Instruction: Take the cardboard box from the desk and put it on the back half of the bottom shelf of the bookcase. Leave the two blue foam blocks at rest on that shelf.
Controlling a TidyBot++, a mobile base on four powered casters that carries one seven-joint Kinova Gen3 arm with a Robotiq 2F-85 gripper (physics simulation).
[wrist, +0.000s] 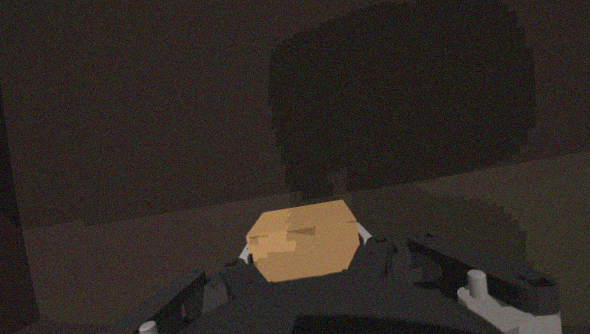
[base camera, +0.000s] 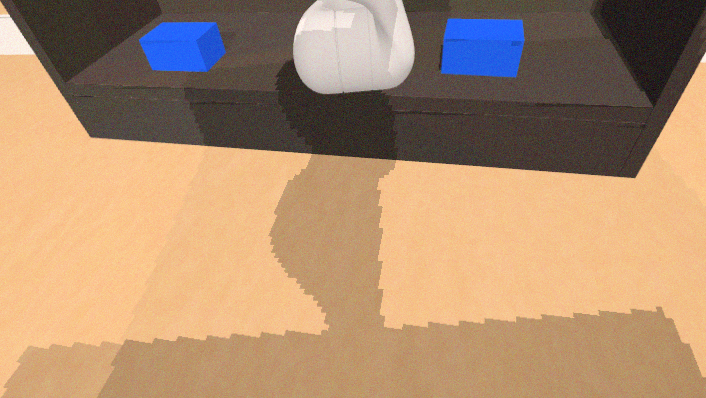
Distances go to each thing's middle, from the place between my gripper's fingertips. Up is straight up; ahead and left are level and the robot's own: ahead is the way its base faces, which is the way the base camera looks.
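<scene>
My gripper is 2 cm above the cardboard box (wrist: 313,240) now, and 1 cm past it.
</scene>
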